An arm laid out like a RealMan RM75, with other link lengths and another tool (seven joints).
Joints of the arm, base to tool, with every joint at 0 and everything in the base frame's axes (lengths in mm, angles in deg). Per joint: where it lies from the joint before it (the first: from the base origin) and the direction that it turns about. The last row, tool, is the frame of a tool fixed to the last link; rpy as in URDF.
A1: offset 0.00 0.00 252.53 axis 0 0 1
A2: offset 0.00 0.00 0.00 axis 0 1 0
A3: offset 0.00 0.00 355.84 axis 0 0 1
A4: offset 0.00 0.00 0.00 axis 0 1 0
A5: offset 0.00 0.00 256.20 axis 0 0 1
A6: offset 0.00 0.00 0.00 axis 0 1 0
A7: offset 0.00 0.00 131.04 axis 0 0 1
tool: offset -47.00 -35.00 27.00 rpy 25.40 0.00 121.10
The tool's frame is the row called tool.
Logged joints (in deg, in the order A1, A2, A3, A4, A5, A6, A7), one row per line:
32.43 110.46 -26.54 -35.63 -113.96 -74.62 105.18
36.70 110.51 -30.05 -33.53 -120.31 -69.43 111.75
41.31 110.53 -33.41 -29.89 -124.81 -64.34 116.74
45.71 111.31 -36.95 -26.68 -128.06 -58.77 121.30
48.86 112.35 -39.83 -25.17 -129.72 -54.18 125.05
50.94 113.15 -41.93 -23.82 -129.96 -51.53 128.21
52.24 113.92 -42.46 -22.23 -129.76 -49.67 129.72
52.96 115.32 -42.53 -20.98 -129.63 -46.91 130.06
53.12 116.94 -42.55 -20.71 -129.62 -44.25 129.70
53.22 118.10 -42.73 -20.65 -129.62 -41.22 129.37
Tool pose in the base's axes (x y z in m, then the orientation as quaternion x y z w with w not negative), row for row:
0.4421 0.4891 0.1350 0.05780 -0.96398 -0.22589 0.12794
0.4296 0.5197 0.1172 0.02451 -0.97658 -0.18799 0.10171
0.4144 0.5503 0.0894 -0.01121 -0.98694 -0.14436 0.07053
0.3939 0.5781 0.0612 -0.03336 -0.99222 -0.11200 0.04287
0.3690 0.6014 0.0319 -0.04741 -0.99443 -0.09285 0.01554
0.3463 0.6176 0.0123 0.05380 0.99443 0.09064 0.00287
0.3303 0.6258 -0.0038 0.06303 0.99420 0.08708 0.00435
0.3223 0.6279 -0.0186 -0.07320 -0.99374 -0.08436 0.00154
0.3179 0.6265 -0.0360 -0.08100 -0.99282 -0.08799 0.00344
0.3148 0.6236 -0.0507 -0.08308 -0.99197 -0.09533 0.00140
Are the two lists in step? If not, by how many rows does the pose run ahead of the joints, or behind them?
The pose runs 1 row behind the joints: the pose in row i belongs to the joints in row i - 1.
